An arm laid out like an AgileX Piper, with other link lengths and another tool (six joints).
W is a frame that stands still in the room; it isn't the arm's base.
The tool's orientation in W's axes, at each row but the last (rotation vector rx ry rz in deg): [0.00, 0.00, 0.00]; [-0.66, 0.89, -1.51]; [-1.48, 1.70, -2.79]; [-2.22, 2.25, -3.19]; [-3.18, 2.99, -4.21]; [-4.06, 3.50, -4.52]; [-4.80, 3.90, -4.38]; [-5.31, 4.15, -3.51]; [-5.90, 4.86, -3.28]
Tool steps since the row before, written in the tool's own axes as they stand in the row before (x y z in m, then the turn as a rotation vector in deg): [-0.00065, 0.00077, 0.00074, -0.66, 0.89, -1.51]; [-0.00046, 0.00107, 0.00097, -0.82, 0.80, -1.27]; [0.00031, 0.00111, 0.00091, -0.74, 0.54, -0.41]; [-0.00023, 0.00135, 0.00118, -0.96, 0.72, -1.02]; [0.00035, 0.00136, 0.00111, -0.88, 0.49, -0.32]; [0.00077, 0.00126, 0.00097, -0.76, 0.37, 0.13]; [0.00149, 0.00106, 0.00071, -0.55, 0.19, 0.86]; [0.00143, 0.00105, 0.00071, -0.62, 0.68, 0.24]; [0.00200, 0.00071, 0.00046, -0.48, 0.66, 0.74]
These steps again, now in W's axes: [-0.00065, 0.00077, 0.00074, -0.66, 0.89, -1.51]; [-0.00042, 0.00109, 0.00096, -0.82, 0.81, -1.27]; [0.00039, 0.00112, 0.00087, -0.73, 0.57, -0.40]; [-0.00011, 0.00140, 0.00113, -0.96, 0.73, -1.01]; [0.00051, 0.00139, 0.00101, -0.86, 0.54, -0.30]; [0.00092, 0.00126, 0.00083, -0.72, 0.44, 0.15]; [0.00161, 0.00099, 0.00052, -0.47, 0.30, 0.87]; [0.00154, 0.00102, 0.00051, -0.56, 0.74, 0.22]; [0.00207, 0.00063, 0.00022, -0.38, 0.76, 0.70]
